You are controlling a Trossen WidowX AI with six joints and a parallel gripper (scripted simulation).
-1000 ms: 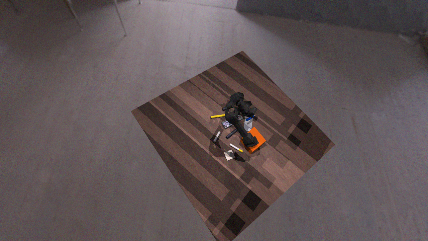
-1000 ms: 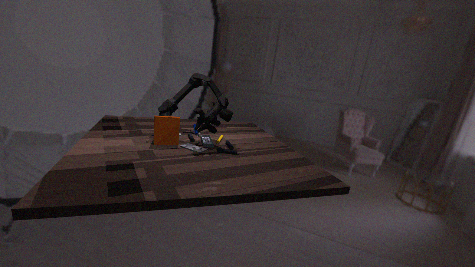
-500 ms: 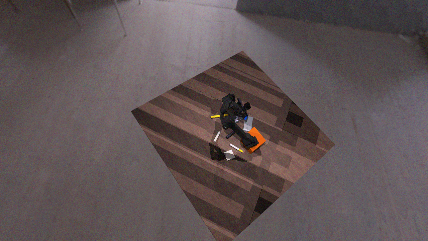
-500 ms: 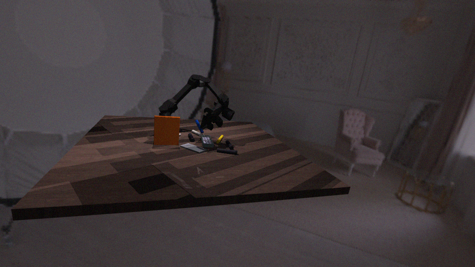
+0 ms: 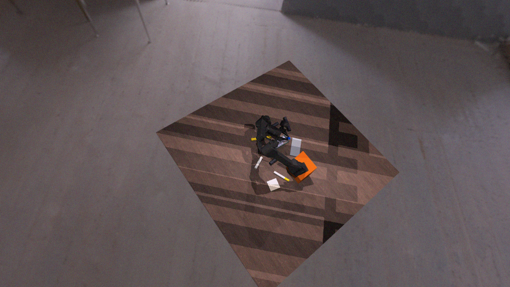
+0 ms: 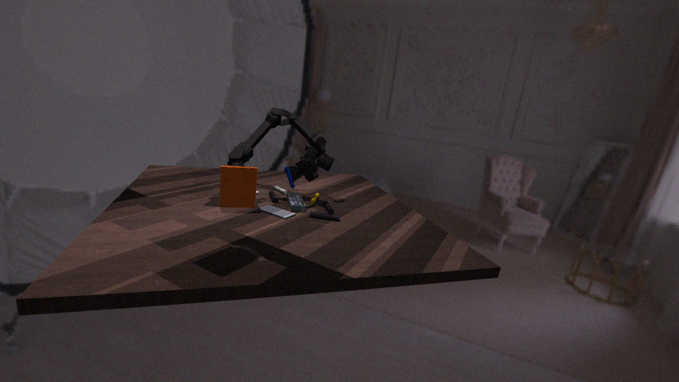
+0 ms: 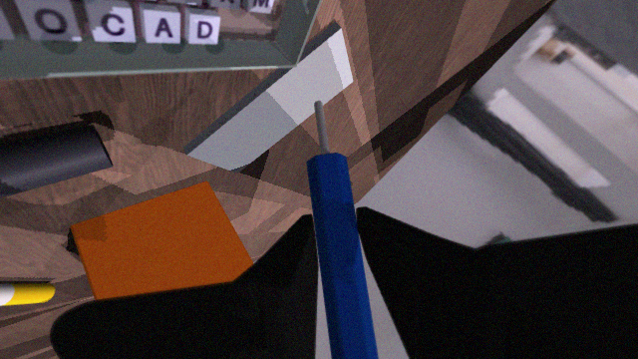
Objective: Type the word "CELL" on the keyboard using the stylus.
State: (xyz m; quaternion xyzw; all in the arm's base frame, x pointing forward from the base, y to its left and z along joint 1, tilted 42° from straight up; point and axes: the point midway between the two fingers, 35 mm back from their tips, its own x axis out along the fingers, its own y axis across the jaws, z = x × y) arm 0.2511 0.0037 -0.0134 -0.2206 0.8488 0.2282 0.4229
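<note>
My gripper tip is 13 cm to the right of the yellow marker, 12 cm short of it and 11 cm above it. The rest, counted from my gripper tip: white marker 24 cm to the left, 11 cm below, 4 cm behind; then grey card 12 cm below, 7 cm to the right, 5 cm behind; then white-and-yellow pen 21 cm behind, 14 cm to the left, 11 cm below.
</note>
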